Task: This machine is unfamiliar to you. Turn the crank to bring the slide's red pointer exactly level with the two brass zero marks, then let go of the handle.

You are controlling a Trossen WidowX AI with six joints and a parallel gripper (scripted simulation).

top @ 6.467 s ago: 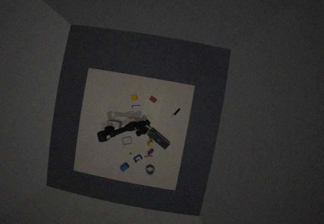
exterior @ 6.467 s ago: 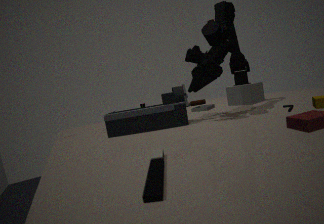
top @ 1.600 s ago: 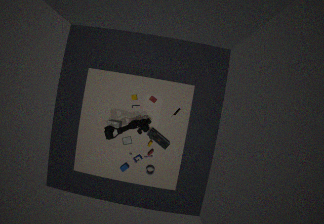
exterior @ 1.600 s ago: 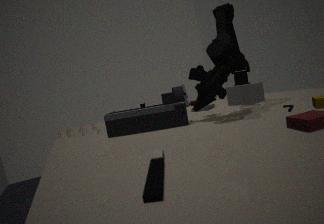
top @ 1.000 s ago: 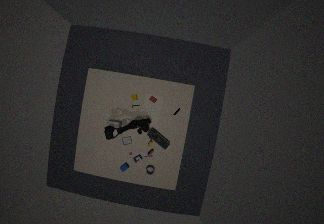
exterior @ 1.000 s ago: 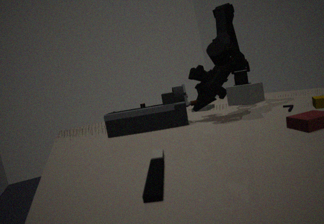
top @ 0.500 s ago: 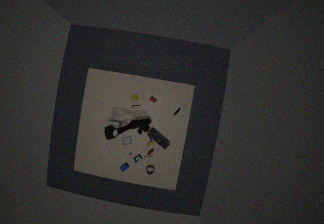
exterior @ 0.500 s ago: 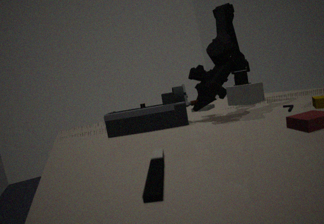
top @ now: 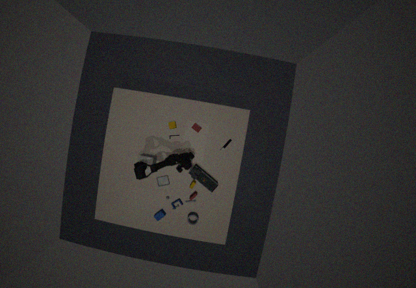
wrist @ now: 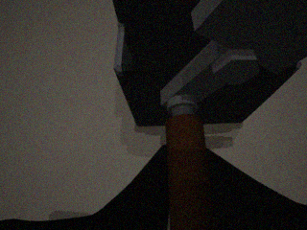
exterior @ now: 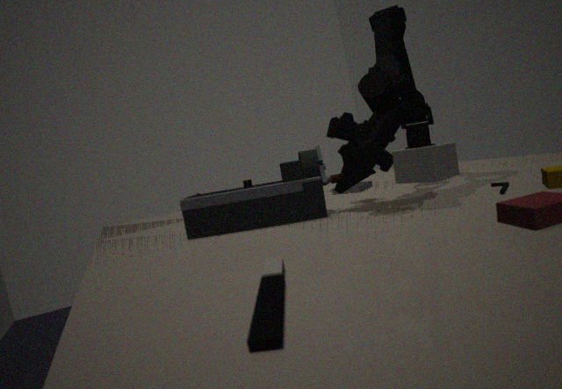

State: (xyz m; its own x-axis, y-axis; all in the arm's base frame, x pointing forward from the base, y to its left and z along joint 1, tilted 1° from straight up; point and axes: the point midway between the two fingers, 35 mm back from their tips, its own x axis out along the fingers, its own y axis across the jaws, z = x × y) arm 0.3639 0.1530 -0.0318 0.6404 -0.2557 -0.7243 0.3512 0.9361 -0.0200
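The brown crank handle lies 30 mm above my gripper tip, 20 mm behind it and 10 mm to the left of it. Round my gripper tip: red pointer: 150 mm ahead, 70 mm to the right, 40 mm above; then grey plate: 240 mm to the right, 190 mm behind, 30 mm below; then blue piece: 550 mm to the right, 110 mm behind, 20 mm below.
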